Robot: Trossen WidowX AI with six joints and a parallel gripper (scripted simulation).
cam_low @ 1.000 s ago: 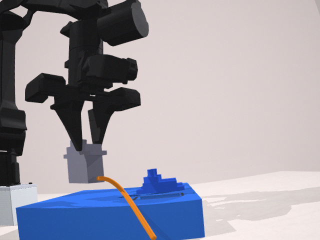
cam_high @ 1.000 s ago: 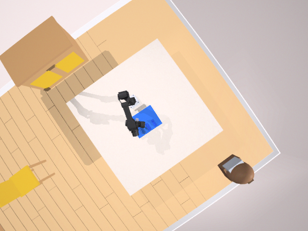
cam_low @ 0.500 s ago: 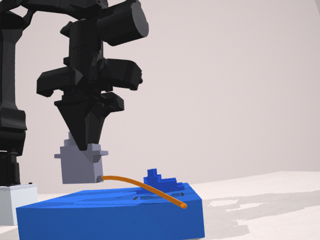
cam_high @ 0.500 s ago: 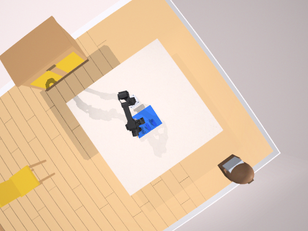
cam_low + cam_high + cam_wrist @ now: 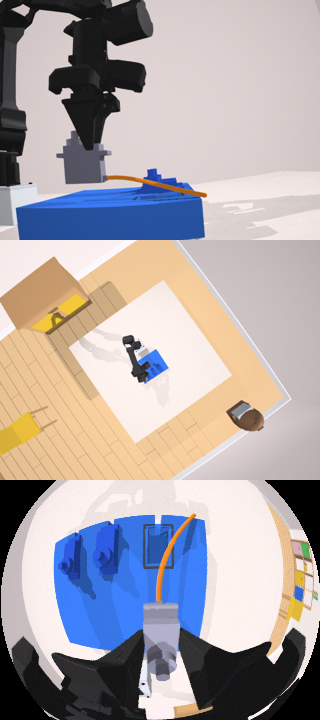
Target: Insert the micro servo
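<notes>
My gripper tip is 10 cm above the blue deck and 8 cm to the right of it.
</notes>
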